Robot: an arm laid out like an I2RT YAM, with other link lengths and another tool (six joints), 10 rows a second.
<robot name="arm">
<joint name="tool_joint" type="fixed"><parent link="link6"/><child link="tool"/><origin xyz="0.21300 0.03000 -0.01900" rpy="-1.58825 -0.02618 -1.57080"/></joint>
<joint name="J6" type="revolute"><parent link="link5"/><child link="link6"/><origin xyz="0.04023 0.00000 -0.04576" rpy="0.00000 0.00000 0.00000"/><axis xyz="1 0 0"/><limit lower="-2.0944" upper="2.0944"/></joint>
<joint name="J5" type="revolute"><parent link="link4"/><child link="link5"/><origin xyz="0.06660 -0.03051 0.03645" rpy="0.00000 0.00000 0.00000"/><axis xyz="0 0 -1"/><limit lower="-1.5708" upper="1.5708"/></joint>
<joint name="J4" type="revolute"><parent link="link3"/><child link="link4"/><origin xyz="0.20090 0.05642 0.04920" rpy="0.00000 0.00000 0.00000"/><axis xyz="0 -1 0"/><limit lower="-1.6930" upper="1.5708"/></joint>
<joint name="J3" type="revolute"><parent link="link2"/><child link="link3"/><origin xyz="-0.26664 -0.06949 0.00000" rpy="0.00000 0.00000 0.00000"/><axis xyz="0 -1 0"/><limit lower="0.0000" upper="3.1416"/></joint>
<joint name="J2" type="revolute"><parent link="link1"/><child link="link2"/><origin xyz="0.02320 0.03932 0.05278" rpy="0.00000 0.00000 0.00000"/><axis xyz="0 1 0"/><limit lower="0.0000" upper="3.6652"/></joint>
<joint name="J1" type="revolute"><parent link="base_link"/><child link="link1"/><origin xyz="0.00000 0.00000 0.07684" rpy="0.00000 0.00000 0.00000"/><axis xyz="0 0 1"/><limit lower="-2.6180" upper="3.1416"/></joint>
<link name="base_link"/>
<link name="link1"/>
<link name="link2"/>
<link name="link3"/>
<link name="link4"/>
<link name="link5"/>
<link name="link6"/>
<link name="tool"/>
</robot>
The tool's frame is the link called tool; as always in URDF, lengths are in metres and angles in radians.
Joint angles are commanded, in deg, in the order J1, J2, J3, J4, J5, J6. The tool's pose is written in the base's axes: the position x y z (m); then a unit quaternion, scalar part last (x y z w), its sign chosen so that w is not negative. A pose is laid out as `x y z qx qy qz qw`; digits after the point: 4 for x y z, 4 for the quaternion.
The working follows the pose.
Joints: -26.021 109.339 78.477 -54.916 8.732 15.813
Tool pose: 0.2778 -0.1457 -0.0022 0.4156 -0.9061 0.0686 0.0394
Where each joint sits with the arm in this pose, in the base's axes (m; each line is computed from the numbers above, not from the rounded line before):
J1: 0.0000 0.0000 0.0768
J2: 0.0381 0.0252 0.1296
J3: 0.0870 -0.0760 0.3812
J4: 0.2894 -0.1121 0.3204
J5: 0.3131 -0.1576 0.2567
J6: 0.2720 -0.1443 0.2136
the tool: 0.2778 -0.1457 -0.0022

